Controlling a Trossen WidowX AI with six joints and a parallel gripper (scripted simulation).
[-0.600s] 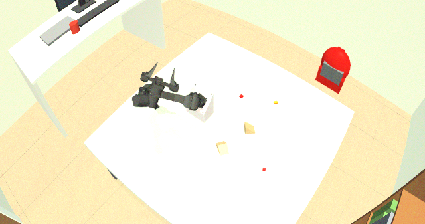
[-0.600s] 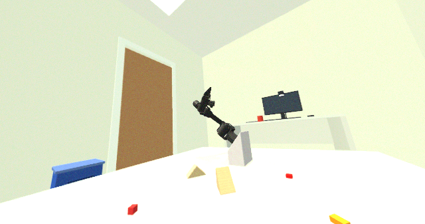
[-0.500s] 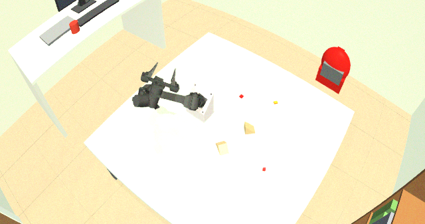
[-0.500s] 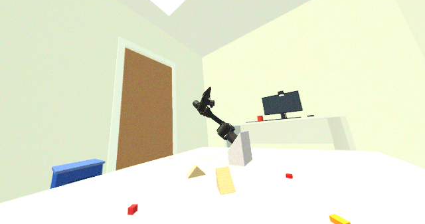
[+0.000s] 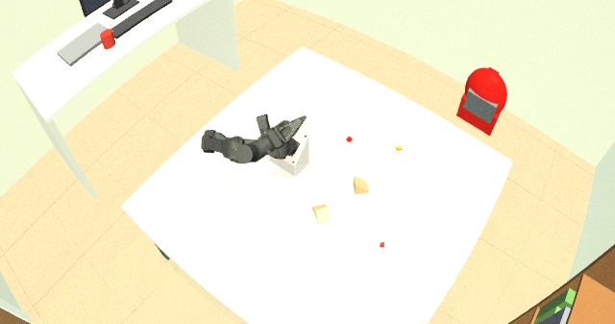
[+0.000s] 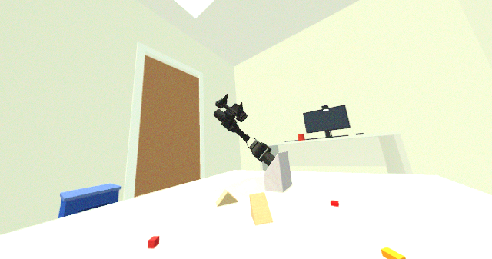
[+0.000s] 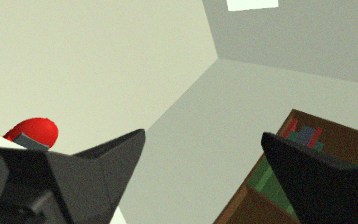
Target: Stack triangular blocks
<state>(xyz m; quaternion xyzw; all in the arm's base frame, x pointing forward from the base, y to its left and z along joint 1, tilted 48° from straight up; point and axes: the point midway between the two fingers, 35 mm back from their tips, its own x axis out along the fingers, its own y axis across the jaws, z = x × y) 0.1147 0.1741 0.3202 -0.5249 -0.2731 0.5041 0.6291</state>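
Right now my gripper tip is 90 mm short of the tan triangular block and 440 mm above it. Round my gripper tip: red bit: 350 mm ahead, 50 mm to the left, 460 mm below; yellow cube: 120 mm ahead, 460 mm to the left, 460 mm below.
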